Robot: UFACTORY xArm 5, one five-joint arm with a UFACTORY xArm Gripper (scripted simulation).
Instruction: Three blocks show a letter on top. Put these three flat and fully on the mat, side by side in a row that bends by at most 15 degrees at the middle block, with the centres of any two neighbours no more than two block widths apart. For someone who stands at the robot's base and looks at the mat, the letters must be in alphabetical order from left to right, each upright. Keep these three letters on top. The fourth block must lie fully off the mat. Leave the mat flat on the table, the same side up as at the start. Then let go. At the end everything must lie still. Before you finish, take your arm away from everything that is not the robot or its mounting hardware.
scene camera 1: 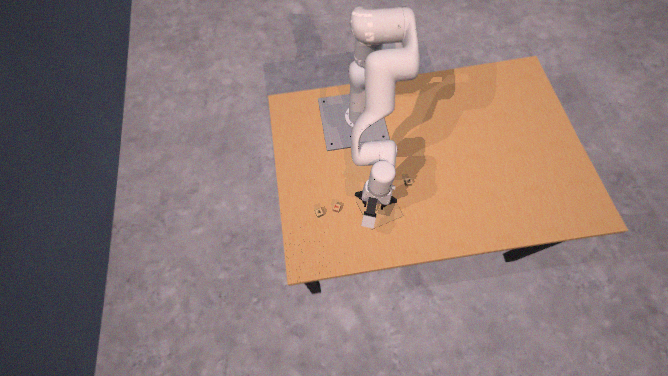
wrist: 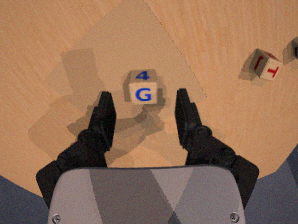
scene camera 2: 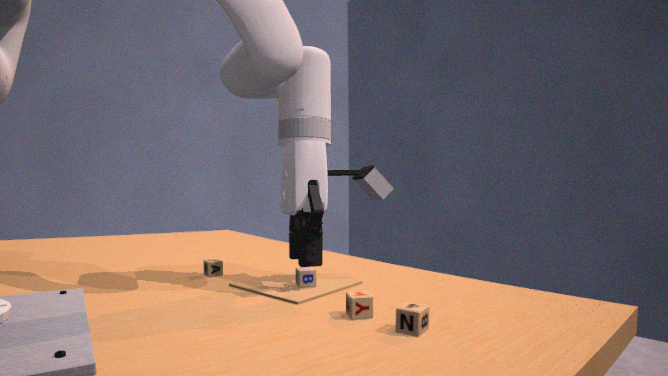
Scene:
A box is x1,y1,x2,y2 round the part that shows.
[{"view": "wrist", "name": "my gripper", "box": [36,88,258,223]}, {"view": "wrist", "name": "thin tan mat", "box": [44,0,206,138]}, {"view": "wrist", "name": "blue-lettered block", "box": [129,69,156,104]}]

